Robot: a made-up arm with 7 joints. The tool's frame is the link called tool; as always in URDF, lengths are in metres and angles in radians. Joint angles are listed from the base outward.
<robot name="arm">
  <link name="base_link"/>
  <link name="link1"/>
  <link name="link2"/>
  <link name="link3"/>
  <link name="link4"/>
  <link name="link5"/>
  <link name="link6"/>
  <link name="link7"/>
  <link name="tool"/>
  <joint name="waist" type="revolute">
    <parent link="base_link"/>
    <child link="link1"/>
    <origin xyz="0.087 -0.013 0.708" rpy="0 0 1.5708"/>
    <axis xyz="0 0 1"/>
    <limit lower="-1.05" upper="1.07"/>
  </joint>
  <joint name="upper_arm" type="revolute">
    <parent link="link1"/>
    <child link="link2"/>
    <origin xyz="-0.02 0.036 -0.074" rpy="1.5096 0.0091 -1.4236"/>
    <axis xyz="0 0 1"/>
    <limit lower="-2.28" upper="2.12"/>
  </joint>
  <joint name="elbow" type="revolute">
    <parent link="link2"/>
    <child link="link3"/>
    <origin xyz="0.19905 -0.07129 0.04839" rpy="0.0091 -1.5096 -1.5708"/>
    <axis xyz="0 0 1"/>
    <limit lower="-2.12" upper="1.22"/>
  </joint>
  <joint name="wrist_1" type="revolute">
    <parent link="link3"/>
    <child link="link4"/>
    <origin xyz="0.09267 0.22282 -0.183" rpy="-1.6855 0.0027 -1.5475"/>
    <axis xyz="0 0 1"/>
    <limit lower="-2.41" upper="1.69"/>
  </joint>
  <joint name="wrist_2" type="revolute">
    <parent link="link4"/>
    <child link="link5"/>
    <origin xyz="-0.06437 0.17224 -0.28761" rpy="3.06 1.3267 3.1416"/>
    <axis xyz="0 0 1"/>
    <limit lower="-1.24" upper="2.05"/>
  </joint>
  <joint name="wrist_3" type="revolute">
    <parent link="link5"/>
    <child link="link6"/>
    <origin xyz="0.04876 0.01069 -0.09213" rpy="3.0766 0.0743 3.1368"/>
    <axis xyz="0 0 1"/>
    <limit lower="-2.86" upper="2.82"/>
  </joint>
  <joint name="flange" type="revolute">
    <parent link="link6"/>
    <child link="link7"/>
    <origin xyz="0.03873 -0.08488 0.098" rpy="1.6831 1.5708 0"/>
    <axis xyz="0 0 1"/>
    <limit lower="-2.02" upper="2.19"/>
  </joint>
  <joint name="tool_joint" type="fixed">
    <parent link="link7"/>
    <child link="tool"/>
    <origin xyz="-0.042 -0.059 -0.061" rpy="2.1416 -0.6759 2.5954"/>
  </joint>
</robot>
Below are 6 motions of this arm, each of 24 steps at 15 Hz.
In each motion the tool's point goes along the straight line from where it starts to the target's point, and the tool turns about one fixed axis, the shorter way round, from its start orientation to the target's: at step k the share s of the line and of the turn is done. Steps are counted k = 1, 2, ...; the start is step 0. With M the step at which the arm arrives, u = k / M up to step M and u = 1 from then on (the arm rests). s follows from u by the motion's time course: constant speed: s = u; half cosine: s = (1 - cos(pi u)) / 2; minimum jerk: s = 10 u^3 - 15 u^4 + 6 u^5.
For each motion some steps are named. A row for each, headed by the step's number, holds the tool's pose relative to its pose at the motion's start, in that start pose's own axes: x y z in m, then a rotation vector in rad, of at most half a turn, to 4 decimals.
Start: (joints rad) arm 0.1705 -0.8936 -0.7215 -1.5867 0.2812 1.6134 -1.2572
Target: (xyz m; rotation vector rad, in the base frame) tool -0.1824 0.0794 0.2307 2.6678 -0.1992 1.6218
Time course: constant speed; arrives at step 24
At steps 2, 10, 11, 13, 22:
2: 0.0080 -0.0043 0.0130 -0.0867 -0.0714 0.0011
10: 0.0402 -0.0217 0.0652 -0.4333 -0.3570 0.0053
11: 0.0442 -0.0239 0.0718 -0.4766 -0.3927 0.0059
13: 0.0522 -0.0282 0.0848 -0.5633 -0.4642 0.0069
22: 0.0883 -0.0478 0.1435 -0.9532 -0.7855 0.0118

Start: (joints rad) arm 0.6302 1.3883 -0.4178 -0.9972 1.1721 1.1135 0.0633
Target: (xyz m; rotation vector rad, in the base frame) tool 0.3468 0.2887 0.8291 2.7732 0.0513 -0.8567
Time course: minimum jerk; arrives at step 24
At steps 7, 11, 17, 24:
7: -0.0217 0.0231 0.0266 0.0299 -0.1684 -0.1121
11: -0.0603 0.0640 0.0739 0.0830 -0.4672 -0.3111
17: -0.1211 0.1285 0.1484 0.1666 -0.9380 -0.6245
24: -0.1428 0.1516 0.1750 0.1965 -1.1064 -0.7367

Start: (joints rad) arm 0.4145 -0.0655 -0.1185 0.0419 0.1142 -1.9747 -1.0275
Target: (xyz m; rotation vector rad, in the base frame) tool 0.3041 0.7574 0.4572 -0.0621 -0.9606 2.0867
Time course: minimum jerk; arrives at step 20
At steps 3, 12, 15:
3: 0.0112 0.0020 0.0065 0.0100 -0.0078 0.0100
12: 0.2862 0.0524 0.1674 0.2563 -0.2008 0.2554
15: 0.3758 0.0688 0.2199 0.3366 -0.2638 0.3355

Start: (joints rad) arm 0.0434 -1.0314 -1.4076 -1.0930 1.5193 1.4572 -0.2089
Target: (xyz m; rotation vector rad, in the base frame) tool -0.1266 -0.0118 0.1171 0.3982 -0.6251 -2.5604
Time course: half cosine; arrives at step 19
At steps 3, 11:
3: -0.0150 0.0056 0.0107 0.0077 0.0042 -0.0585
11: -0.1551 0.0583 0.1109 0.0792 0.0436 -0.6044

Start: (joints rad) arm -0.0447 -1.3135 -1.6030 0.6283 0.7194 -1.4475 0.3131
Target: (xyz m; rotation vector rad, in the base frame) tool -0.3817 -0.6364 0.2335 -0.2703 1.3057 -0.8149
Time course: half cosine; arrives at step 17
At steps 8, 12, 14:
8: -0.0860 0.0152 -0.1169 0.2418 0.2374 0.2237
12: -0.1519 0.0268 -0.2064 0.4270 0.4191 0.3949
14: -0.1753 0.0309 -0.2383 0.4929 0.4839 0.4559

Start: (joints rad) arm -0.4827 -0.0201 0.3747 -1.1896 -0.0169 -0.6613 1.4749
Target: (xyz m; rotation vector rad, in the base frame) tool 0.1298 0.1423 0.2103 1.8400 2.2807 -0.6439
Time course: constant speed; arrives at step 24
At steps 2, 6, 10, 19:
2: -0.0045 -0.0160 -0.0075 0.0289 0.0085 -0.0369
6: -0.0136 -0.0481 -0.0225 0.0868 0.0255 -0.1107
10: -0.0227 -0.0802 -0.0375 0.1446 0.0425 -0.1844
19: -0.0431 -0.1524 -0.0712 0.2747 0.0807 -0.3504

